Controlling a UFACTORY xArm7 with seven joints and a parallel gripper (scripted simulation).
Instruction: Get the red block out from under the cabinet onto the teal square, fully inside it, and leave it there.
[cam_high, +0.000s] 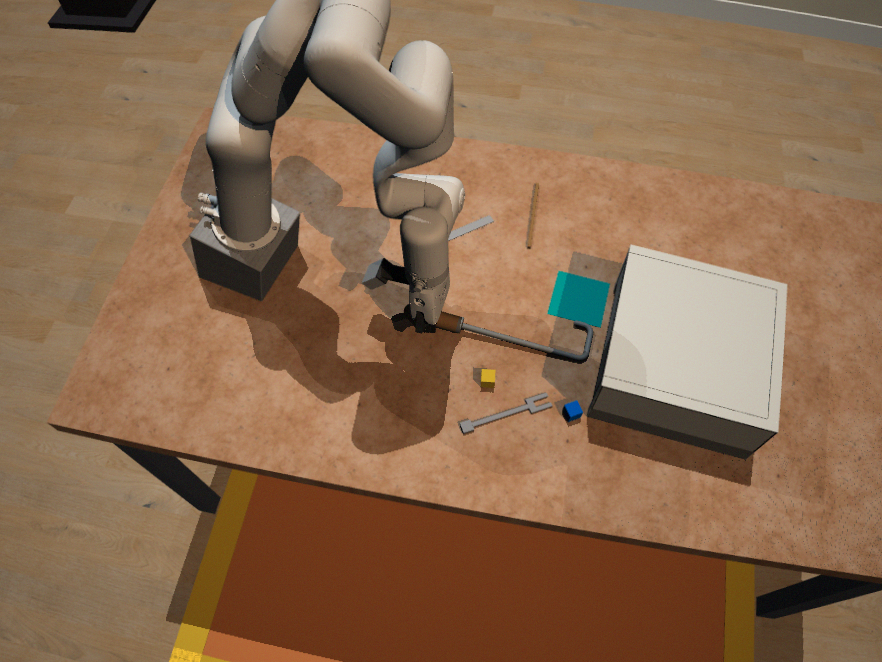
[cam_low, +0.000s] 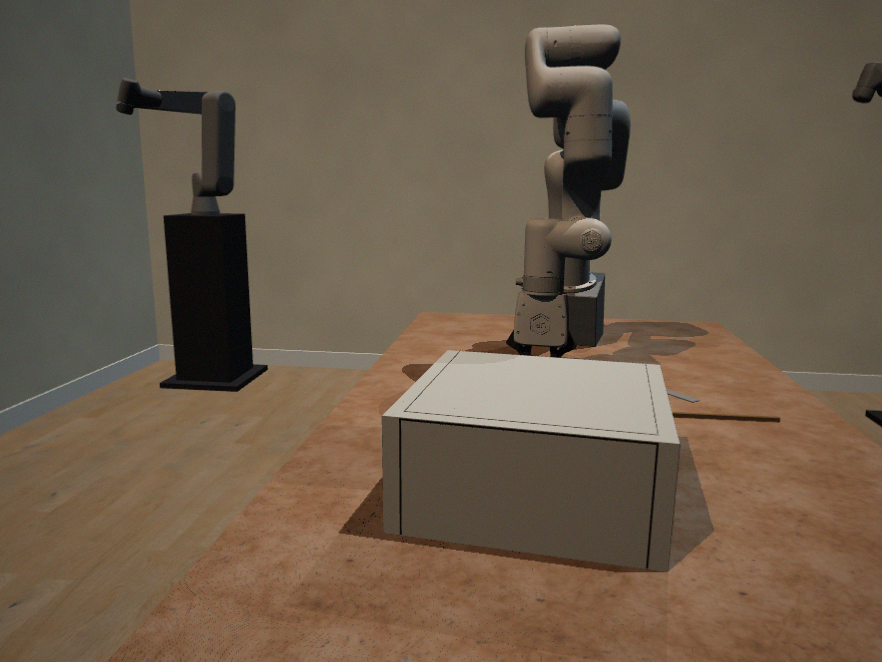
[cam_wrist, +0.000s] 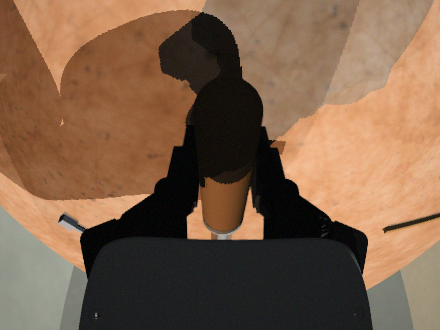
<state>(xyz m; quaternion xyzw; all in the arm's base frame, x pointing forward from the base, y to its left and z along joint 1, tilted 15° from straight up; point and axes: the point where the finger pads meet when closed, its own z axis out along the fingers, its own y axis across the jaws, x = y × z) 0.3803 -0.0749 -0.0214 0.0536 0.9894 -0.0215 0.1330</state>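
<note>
Right now my hand is 28 cm short of the teal square, 10 cm to the right of it and 2 cm above it. The rest, counted from my hand: flat grey strip (23 cm to the left, 2 cm below, 2 cm ahead); yellow cube (13 cm ahead, 11 cm to the right, 1 cm below); grey hook tool (14 cm ahead, 2 cm to the left, 1 cm below).
</note>
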